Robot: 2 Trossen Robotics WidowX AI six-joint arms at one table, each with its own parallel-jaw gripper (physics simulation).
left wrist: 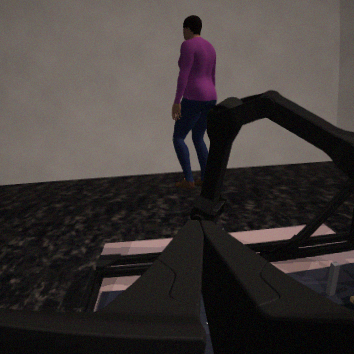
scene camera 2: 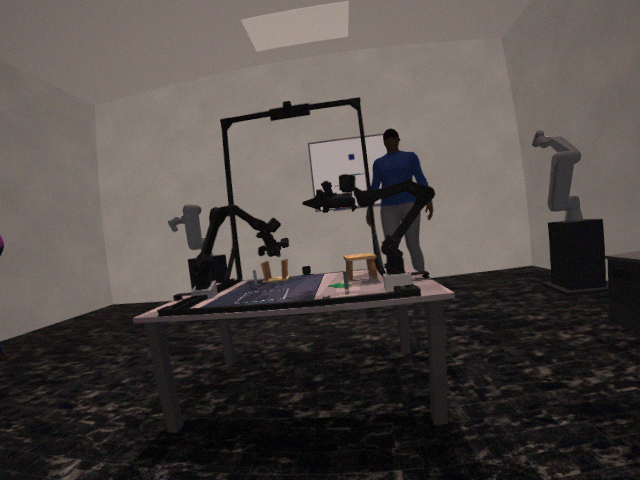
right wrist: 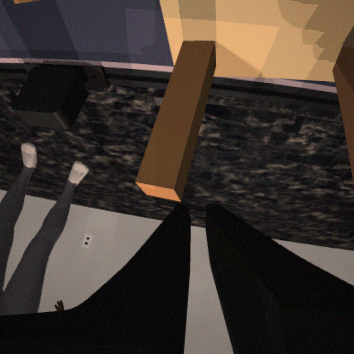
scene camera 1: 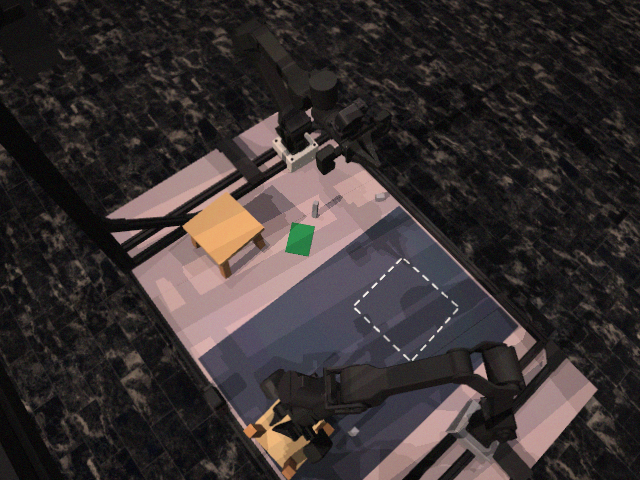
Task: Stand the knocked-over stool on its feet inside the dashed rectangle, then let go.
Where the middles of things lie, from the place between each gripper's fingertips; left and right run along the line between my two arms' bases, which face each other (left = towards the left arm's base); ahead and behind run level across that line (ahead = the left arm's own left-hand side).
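Labels:
From the green card (scene camera 1: 300, 237), my left hand is 90 mm to the right of it, 130 mm past it and 380 mm above it. As for my right hand, the green card is 290 mm ahead of it, 410 mm to the left of it and 140 mm below it. So, by its middle, the green card is nearer to my left hand than to my right hand.

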